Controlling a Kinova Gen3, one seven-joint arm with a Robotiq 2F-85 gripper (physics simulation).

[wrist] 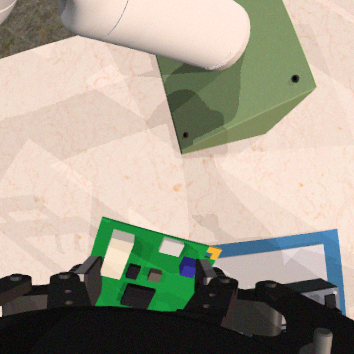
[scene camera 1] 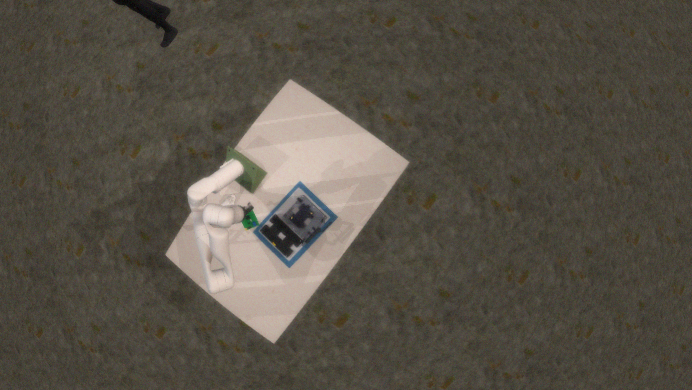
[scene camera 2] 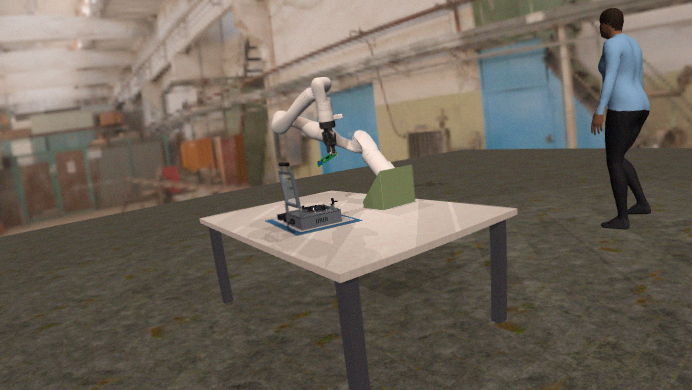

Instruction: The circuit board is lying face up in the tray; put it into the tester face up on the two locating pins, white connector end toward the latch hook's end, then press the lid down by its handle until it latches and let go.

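Seen in the pictures: gripper, fingertip midpoint: (wrist: 148,274) (scene camera 2: 331,153); arm's base, link origin: (wrist: 219,36) (scene camera 1: 237,167) (scene camera 2: 390,180).
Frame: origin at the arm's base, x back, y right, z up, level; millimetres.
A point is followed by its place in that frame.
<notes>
My gripper (scene camera 2: 332,151) @(x -242, y 127, z 161 mm) (wrist: 148,274) @(x -242, y 127, z 161 mm) is shut on the green circuit board (scene camera 1: 249,220) @(x -269, y 148, z 137 mm) (scene camera 2: 327,159) @(x -271, y 123, z 138 mm) and holds it high above the table. The board's component side faces the wrist camera. Its long white connector is by the left finger in the wrist view. In scene camera 2 the board looks tilted. From above it shows beside the mat's left corner, near the black tray (scene camera 1: 274,229) @(x -353, y 165, z -100 mm). The grey tester (scene camera 1: 316,218) @(x -510, y -35, z -57 mm) (scene camera 2: 321,219) @(x -465, y -82, z -85 mm) adjoins the tray. Its lid (scene camera 2: 288,186) @(x -552, y 2, z 64 mm) stands open and upright, black handle (scene camera 2: 284,164) @(x -564, y -9, z 156 mm) on top. The small latch hook (scene camera 2: 333,201) @(x -387, y -68, z -26 mm) stands at the opposite end. The locating pins are too small to tell.
The tray and tester are on a blue-bordered mat (scene camera 1: 318,198) @(x -449, y -126, z -116 mm) (scene camera 2: 352,220) @(x -330, y -108, z -116 mm) (wrist: 280,240) @(x -298, y -43, z -116 mm). A green mounting block (scene camera 1: 253,177) @(x -113, y -10, z 7 mm) (scene camera 2: 398,187) @(x -13, y -64, z -30 mm) (wrist: 270,55) @(x -62, y -40, z 40 mm) stands near the table edge. A person (scene camera 2: 625,75) in a blue top stands on the floor beyond the table.
</notes>
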